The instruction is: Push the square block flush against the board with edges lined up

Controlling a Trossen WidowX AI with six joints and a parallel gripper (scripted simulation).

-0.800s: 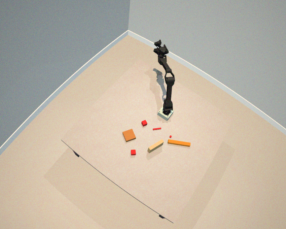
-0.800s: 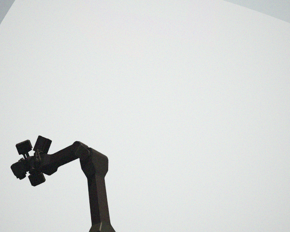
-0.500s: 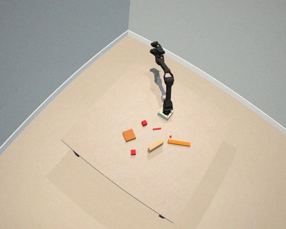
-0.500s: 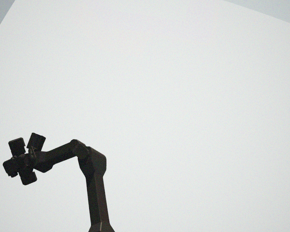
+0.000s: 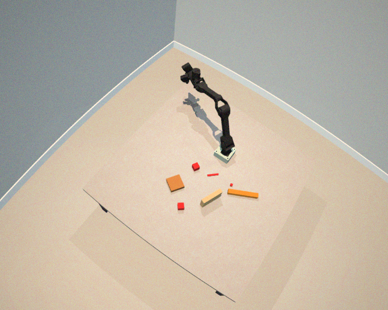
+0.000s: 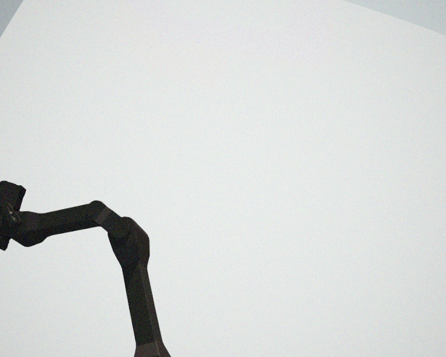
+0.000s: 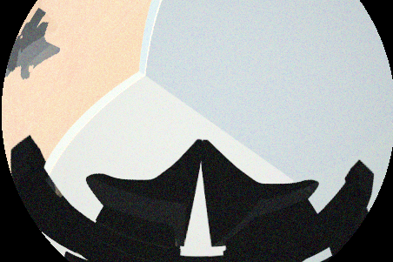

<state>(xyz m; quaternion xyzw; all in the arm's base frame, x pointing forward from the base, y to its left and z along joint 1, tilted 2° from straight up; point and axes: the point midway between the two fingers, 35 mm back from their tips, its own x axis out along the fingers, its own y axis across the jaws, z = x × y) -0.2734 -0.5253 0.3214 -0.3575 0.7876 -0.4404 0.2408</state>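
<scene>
Now: gripper tip 670 mm short of the tan block, 650 mm to the right of it and 310 mm above it. Also, from my gripper tip: orange board: 500 mm ahead, 820 mm to the left, 340 mm below; then dark orange square tile: 700 mm ahead, 390 mm to the left, 340 mm below.
</scene>
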